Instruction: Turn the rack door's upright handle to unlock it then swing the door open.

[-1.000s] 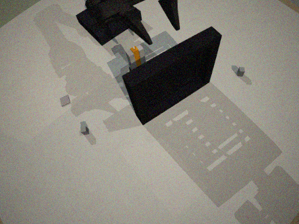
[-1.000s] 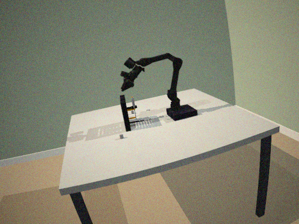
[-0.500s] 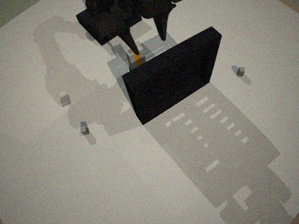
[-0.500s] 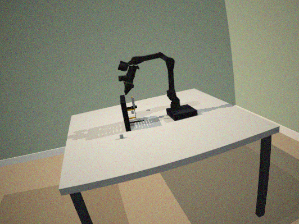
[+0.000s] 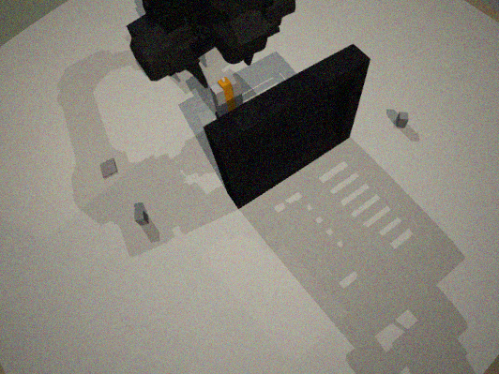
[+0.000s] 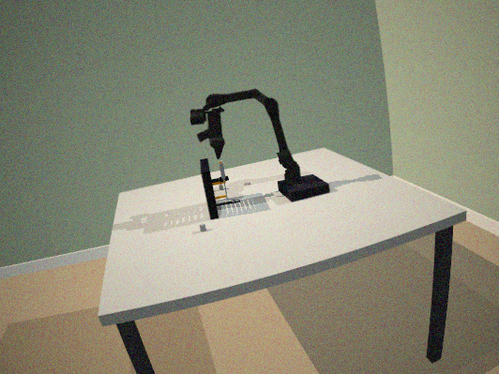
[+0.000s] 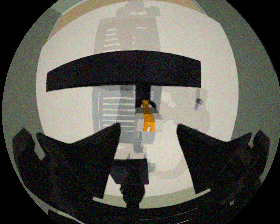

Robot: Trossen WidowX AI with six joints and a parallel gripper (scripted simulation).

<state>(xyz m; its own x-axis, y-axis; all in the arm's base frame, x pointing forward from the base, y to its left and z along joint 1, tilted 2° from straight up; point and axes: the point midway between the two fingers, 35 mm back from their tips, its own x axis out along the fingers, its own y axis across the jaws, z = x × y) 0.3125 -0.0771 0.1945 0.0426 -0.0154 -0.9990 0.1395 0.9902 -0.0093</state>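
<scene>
My gripper tip is now 10 mm past the handle and 100 mm above it.
</scene>
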